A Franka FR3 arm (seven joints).
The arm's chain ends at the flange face. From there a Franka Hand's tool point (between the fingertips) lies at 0.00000 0.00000 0.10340 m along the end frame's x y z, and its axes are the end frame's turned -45 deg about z.
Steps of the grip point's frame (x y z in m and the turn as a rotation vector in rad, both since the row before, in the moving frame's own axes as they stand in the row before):
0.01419 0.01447 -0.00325 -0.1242 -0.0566 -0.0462
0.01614 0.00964 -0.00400 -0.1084 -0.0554 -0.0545
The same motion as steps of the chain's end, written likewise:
0.01504 -0.01286 -0.00229 -0.1278 0.0478 -0.0462
0.01404 -0.01643 -0.00323 -0.1158 0.0375 -0.0545

